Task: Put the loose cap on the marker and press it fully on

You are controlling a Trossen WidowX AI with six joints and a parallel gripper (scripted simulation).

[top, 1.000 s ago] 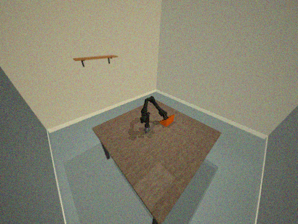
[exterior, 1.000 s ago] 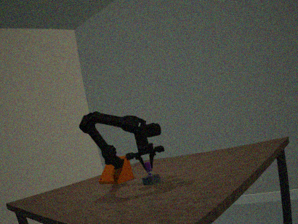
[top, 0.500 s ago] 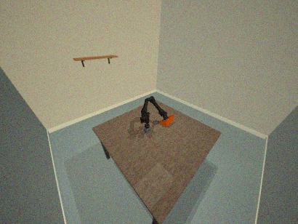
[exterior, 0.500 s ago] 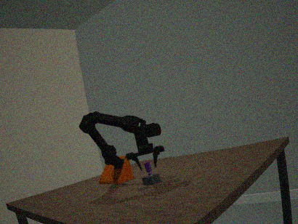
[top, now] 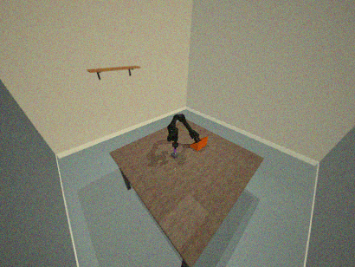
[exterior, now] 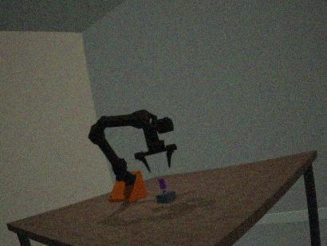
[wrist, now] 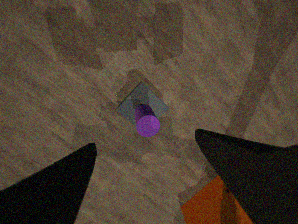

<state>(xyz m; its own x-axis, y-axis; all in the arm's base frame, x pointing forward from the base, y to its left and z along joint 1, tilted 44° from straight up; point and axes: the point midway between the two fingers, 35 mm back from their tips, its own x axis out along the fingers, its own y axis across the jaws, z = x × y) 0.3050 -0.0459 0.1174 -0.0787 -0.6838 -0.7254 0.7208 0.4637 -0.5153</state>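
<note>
Right now my gripper tip is 60 mm above the purple cap. The rest, counted from my gripper tip: grey holder block (130 mm below).
</note>
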